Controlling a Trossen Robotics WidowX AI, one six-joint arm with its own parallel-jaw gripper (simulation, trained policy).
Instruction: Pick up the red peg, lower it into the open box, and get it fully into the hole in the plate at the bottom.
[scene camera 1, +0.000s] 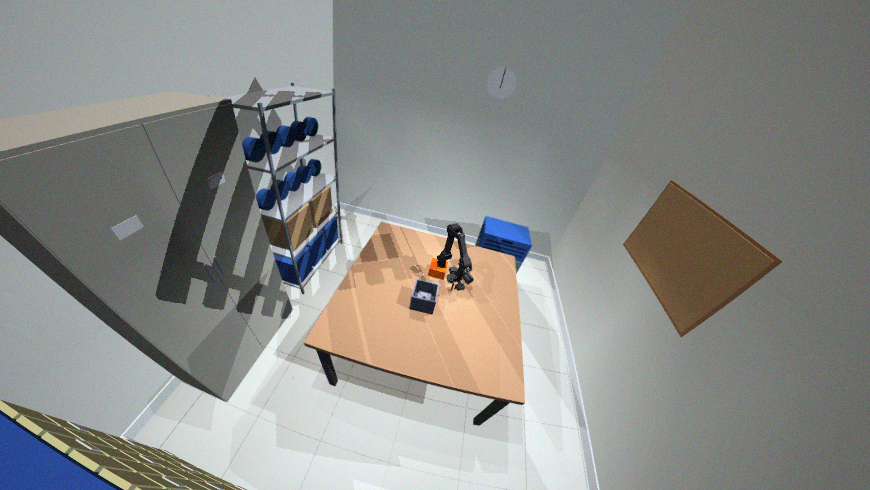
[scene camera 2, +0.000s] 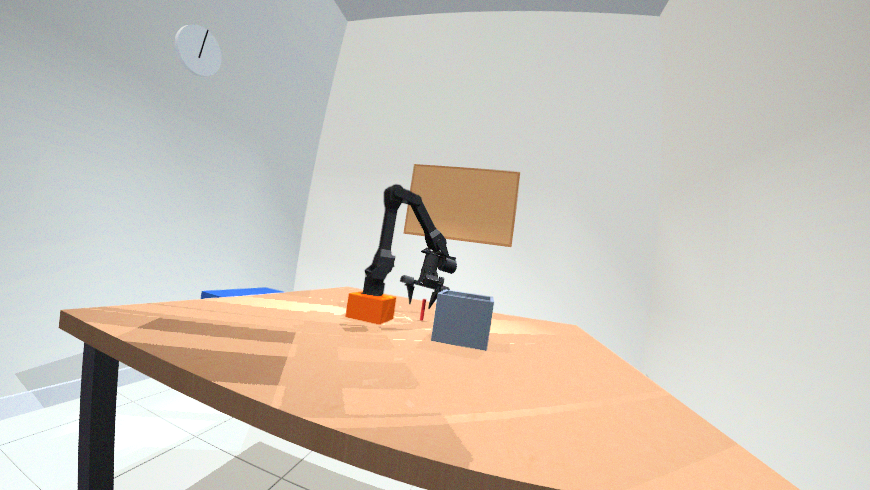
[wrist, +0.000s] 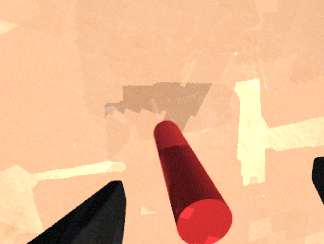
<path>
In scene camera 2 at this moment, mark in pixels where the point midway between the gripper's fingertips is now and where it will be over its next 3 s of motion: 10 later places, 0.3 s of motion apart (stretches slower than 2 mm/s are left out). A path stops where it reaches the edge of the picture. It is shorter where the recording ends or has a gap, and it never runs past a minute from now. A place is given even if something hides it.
My gripper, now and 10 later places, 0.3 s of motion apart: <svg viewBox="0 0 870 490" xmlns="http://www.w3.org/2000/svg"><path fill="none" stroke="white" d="M419 307L420 311L422 312L427 308L434 300L441 292L448 284L453 277L455 275L457 275L459 277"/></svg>
</path>
